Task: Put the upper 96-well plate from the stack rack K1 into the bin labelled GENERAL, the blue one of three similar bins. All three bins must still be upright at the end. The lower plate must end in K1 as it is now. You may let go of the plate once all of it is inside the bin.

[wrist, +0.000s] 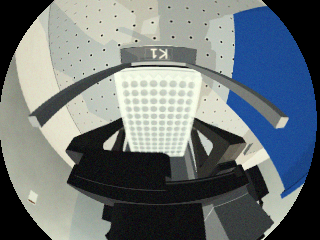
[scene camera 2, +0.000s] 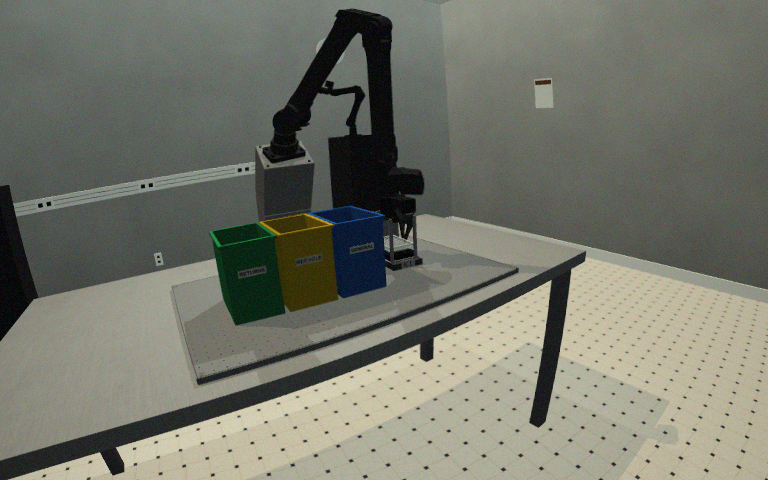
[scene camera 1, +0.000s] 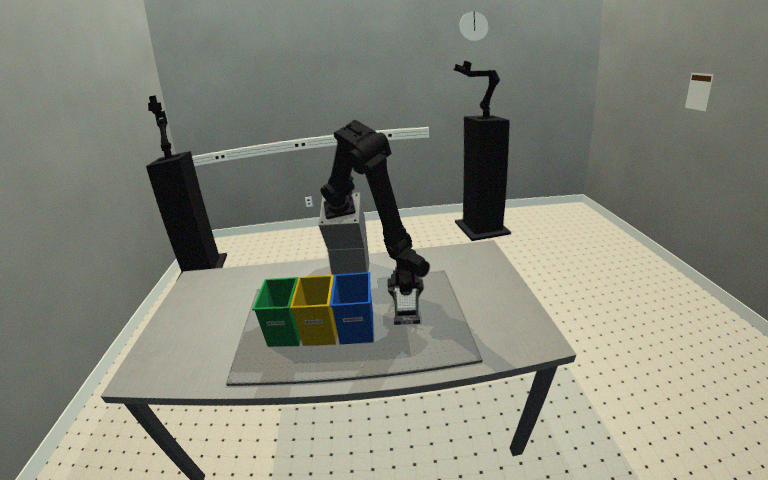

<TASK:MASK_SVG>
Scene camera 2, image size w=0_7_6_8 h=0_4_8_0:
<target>blue general bin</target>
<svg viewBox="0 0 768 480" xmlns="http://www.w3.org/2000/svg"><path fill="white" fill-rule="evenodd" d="M386 215L353 206L308 213L308 215L334 224L334 227L331 228L338 295L342 298L387 287L383 218L386 218Z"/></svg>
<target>green bin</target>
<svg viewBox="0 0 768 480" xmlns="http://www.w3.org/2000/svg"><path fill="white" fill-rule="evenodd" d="M258 222L209 231L214 241L213 247L223 299L235 325L285 314L275 246L277 235Z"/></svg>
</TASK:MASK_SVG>
